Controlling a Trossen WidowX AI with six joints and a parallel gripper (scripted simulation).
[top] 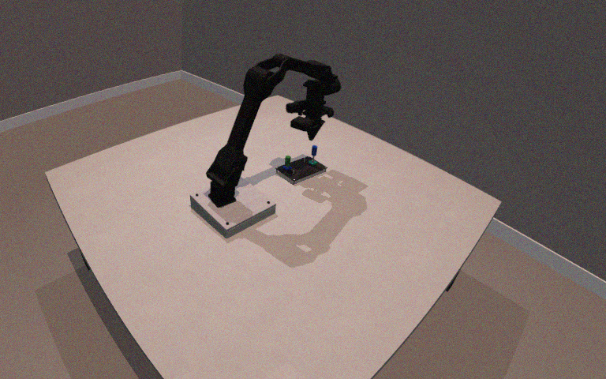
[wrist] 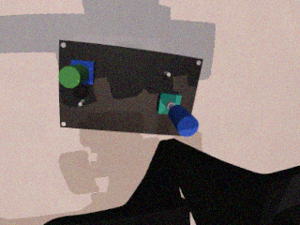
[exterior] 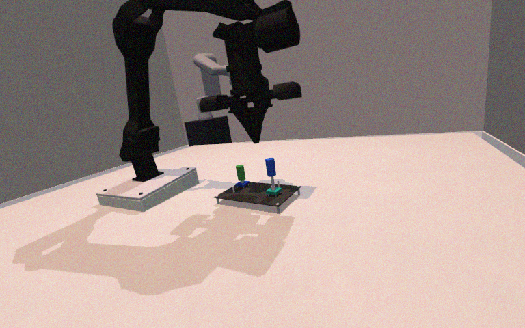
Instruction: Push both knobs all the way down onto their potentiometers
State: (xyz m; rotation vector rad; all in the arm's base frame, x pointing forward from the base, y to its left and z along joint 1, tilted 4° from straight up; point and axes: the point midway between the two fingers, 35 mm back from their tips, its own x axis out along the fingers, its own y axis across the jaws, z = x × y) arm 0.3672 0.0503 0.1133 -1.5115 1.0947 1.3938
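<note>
My gripper tip is 50 mm above the blue knob and 20 mm short of it. Round my gripper tip: green knob: 80 mm behind, 70 mm below, 20 mm to the left.
</note>
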